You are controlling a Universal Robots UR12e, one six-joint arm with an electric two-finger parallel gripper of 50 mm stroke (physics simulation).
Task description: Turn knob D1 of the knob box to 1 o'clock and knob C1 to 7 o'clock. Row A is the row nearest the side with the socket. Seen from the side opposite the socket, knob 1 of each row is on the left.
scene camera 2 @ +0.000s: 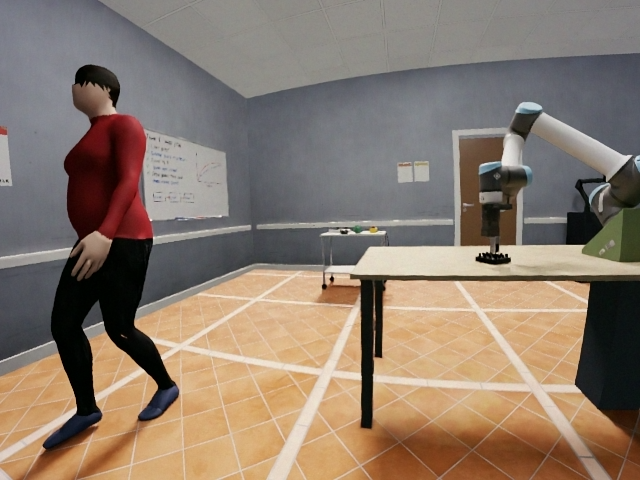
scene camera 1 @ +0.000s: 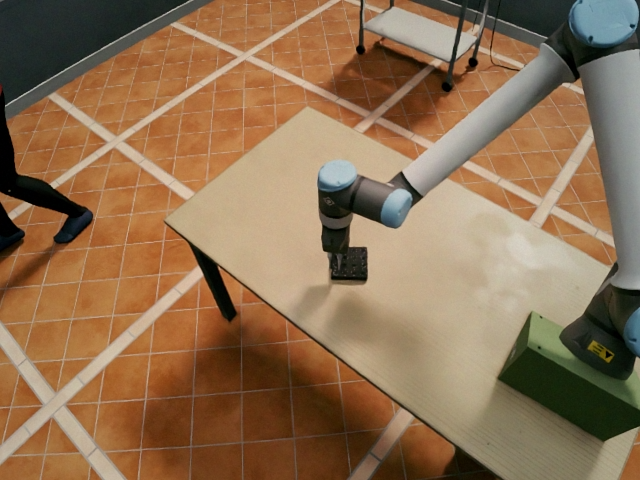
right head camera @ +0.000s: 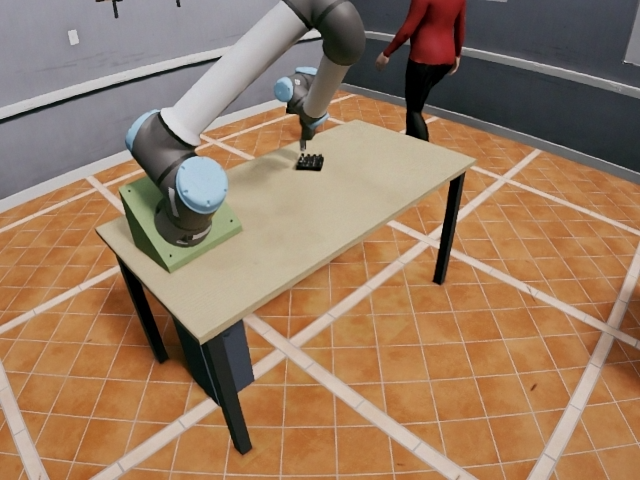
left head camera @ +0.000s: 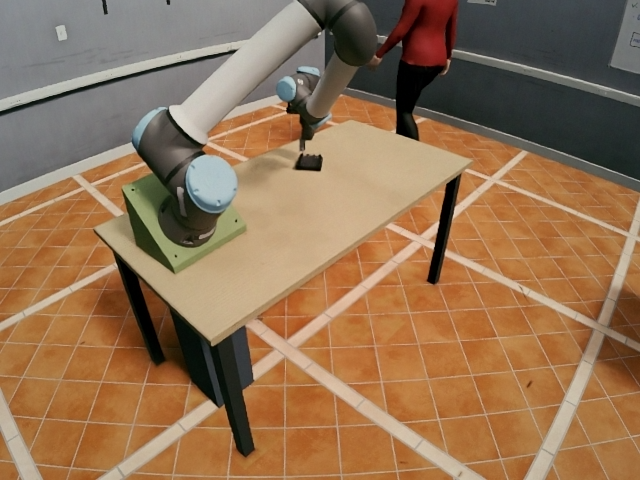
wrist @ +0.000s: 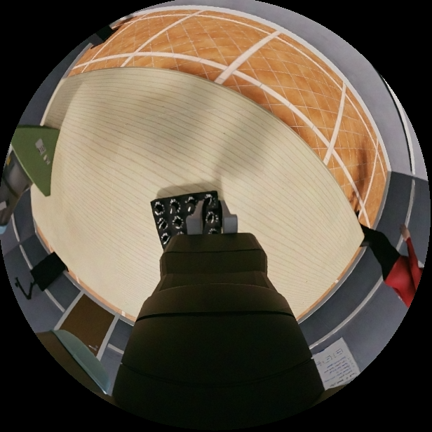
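Pixels of known places: gripper, fingertip midpoint: (scene camera 2: 494, 252) (scene camera 1: 334, 266) (right head camera: 303, 150) (left head camera: 302, 150); arm's base, link origin: (scene camera 1: 593, 355) (right head camera: 182, 219) (left head camera: 187, 219).
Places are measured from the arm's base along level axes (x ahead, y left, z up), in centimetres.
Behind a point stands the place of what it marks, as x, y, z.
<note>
The black knob box (left head camera: 310, 165) @[66.6, -0.6, -7.6] (right head camera: 310, 166) @[66.0, -1.0, -7.7] (scene camera 1: 357, 264) @[67.5, 2.1, -7.6] (scene camera 2: 492, 259) @[73.1, 7.9, -7.7] (wrist: 168, 216) lies flat on the table, with rows of black knobs and white marks. My gripper (left head camera: 302, 146) @[72.1, 7.7, -4.7] (right head camera: 302, 146) @[72.1, 7.7, -4.7] (scene camera 1: 334, 259) @[72.1, 7.7, -4.7] (scene camera 2: 494, 250) @[72.1, 7.7, -4.7] (wrist: 211, 208) points down close above the box. Its fingers are apart and hold nothing. In the wrist view a knob of the box's right-hand line shows in the gap between the fingers. The left finger and the gripper body hide several knobs. The socket and any row labels cannot be made out, so I cannot tell which knobs are D1 and C1.
The wooden table (left head camera: 330, 206) @[46.3, -24.1, -9.9] (right head camera: 330, 206) @[46.9, -24.9, -9.9] (scene camera 1: 258, 206) @[108.1, -2.4, -9.8] carries the green base wedge (left head camera: 155, 227) @[-10.4, 2.7, 1.7] (scene camera 1: 563, 382) @[7.0, 14.2, 6.5] (wrist: 37, 150) of my arm. A person in red (left head camera: 429, 36) (right head camera: 436, 36) (scene camera 2: 111, 175) (wrist: 402, 277) is beyond the table's end. A white trolley (scene camera 1: 418, 32) (scene camera 2: 353, 234) stands farther off.
</note>
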